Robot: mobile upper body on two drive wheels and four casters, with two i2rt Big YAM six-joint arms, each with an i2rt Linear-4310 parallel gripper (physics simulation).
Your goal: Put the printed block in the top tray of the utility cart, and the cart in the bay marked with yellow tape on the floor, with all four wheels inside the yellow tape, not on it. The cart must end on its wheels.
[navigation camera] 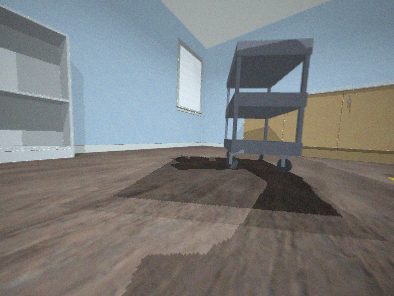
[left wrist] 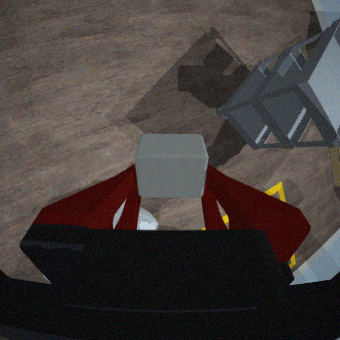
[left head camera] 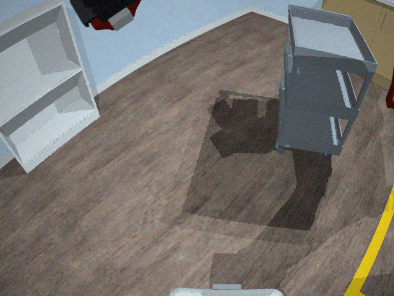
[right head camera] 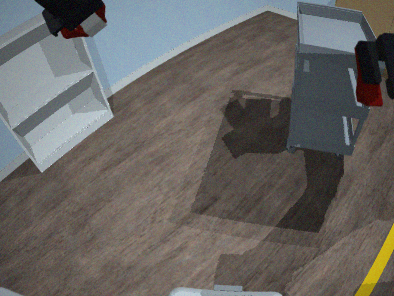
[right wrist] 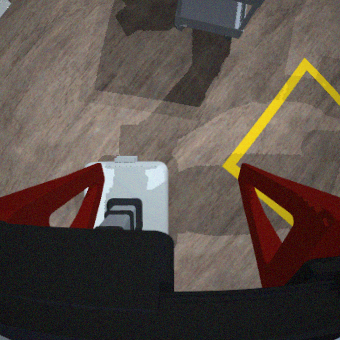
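Observation:
The grey printed block (left head camera: 122, 19) (right head camera: 94, 24) (left wrist: 171, 170) is between the red fingers of my left gripper (left wrist: 170, 169), which is shut on it, at the upper left in both head views, apart from the cart. My right gripper (right wrist: 170, 170) is open, with floor and part of my base below it. The grey utility cart (left head camera: 327, 62) (right head camera: 325, 52) (left wrist: 272, 125) (right wrist: 210, 27) (navigation camera: 270, 99) stands upright on its wheels; its top tray (left head camera: 325, 37) (right head camera: 330, 32) shows no block. The yellow tape (left head camera: 375, 240) (right head camera: 378, 260) (left wrist: 277, 189) (right wrist: 267, 117) lies apart from the cart, nearer my base.
A white bookcase (left head camera: 65, 140) (right head camera: 77, 142) (navigation camera: 70, 100) stands at the left by the blue wall. Wooden cabinets (left head camera: 360, 25) (navigation camera: 350, 122) stand behind the cart to the right. My white base (left head camera: 225, 292) (right wrist: 155, 200) shows at the bottom edge of the left head view.

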